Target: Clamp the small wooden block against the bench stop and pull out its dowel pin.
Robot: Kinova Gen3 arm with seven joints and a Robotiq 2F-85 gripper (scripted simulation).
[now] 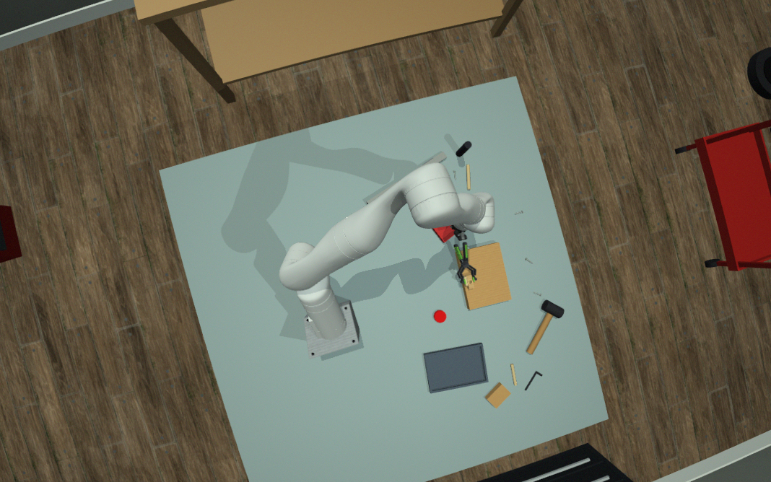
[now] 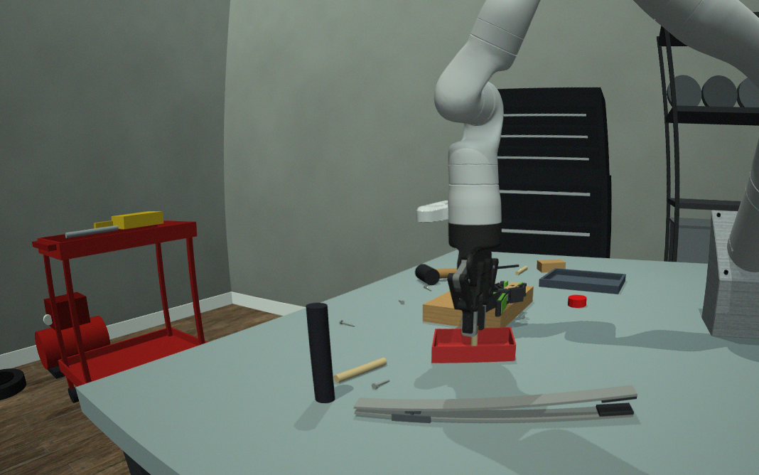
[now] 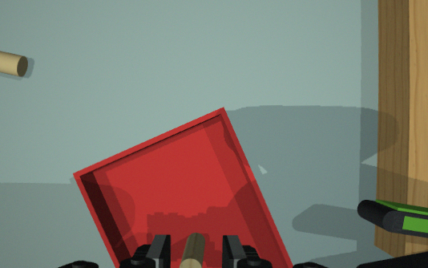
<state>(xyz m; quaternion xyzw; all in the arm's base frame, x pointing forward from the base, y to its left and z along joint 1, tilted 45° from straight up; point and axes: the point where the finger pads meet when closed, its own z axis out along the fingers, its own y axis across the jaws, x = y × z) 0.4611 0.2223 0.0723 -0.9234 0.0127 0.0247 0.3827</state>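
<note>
Right now the dowel pin is 3 cm below my hand. Round my hand: small wooden block 21 cm to the right, 1 cm below; red tray 4 cm below; dowel 11 cm ahead, 13 cm to the left, 5 cm below.
</note>
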